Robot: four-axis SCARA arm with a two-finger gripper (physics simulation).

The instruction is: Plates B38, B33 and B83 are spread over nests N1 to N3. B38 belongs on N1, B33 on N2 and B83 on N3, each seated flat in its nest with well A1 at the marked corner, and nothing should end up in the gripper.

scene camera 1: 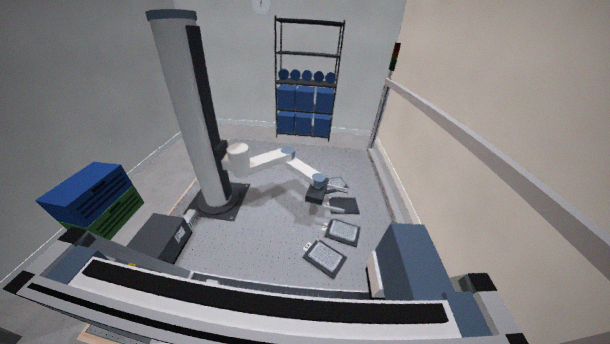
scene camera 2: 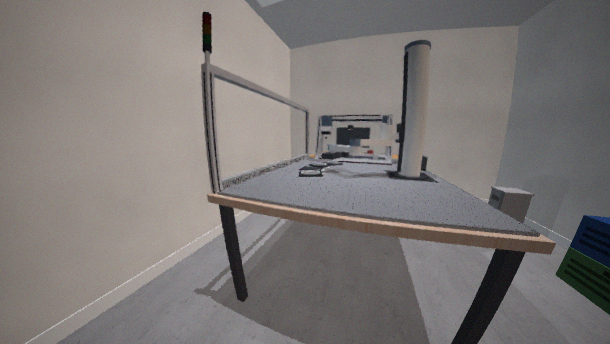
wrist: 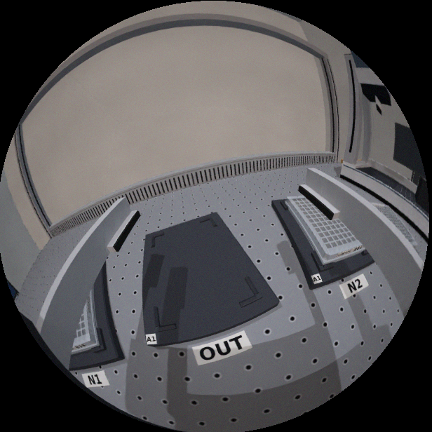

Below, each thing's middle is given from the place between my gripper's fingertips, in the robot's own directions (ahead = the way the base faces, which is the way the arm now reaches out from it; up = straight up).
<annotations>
Right now my hand is 10 mm past the nest N2 [wrist: 345, 267], 150 mm to the left of it and 80 mm above it. The rest, counted from my hand: dark out nest [wrist: 195, 274] 10 mm ahead, 40 mm to the left, 80 mm below.
</annotations>
